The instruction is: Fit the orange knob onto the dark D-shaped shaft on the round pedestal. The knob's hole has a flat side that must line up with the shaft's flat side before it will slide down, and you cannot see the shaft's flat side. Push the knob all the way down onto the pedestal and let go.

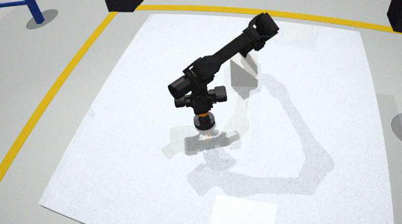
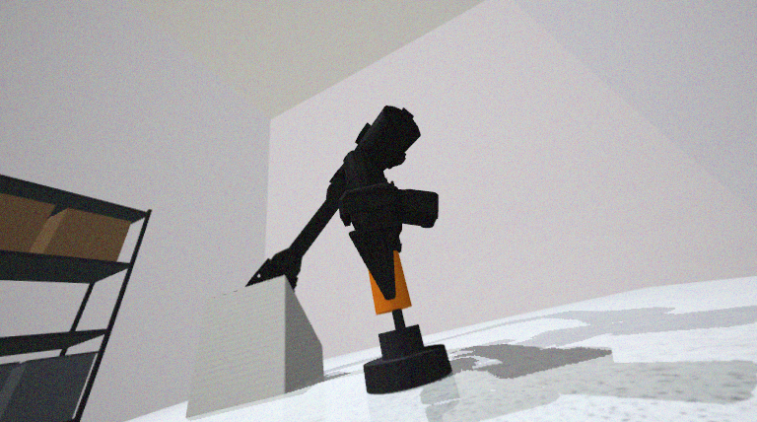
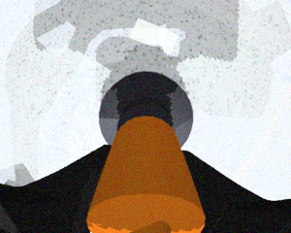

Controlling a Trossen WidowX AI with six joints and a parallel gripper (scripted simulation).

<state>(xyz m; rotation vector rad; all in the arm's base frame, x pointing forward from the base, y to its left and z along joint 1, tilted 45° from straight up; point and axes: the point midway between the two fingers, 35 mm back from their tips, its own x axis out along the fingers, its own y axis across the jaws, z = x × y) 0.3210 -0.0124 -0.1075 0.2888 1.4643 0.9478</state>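
Now: gripper tip 2 cm below the orange knob. From my gripper tip the other things lie so: round pedestal 4 cm below.
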